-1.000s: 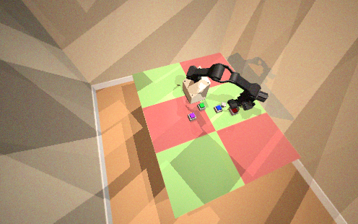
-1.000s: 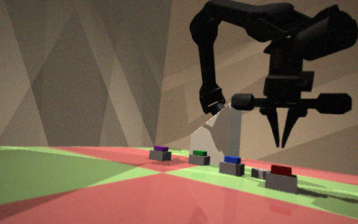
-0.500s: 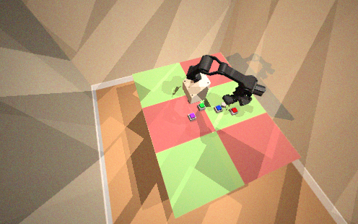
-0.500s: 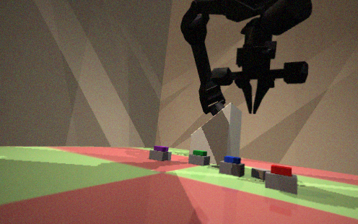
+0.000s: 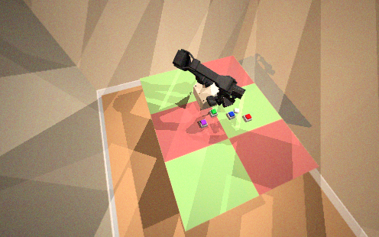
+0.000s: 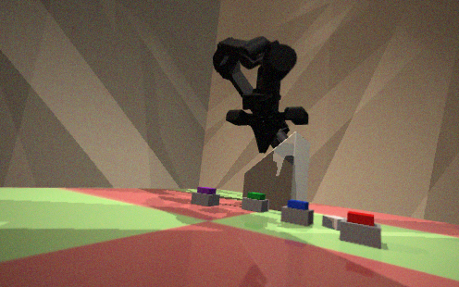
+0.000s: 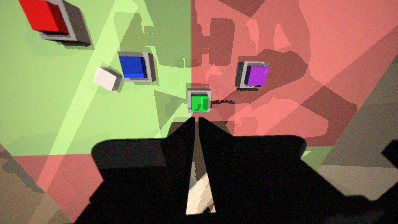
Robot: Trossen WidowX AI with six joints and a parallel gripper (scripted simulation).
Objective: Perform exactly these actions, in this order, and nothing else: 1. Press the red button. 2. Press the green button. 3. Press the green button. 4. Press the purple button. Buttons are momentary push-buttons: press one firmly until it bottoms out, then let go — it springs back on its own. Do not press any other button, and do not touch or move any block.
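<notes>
The blue button is 30 mm ahead of my gripper tip, 110 mm to the left of it and 100 mm below it.
</notes>
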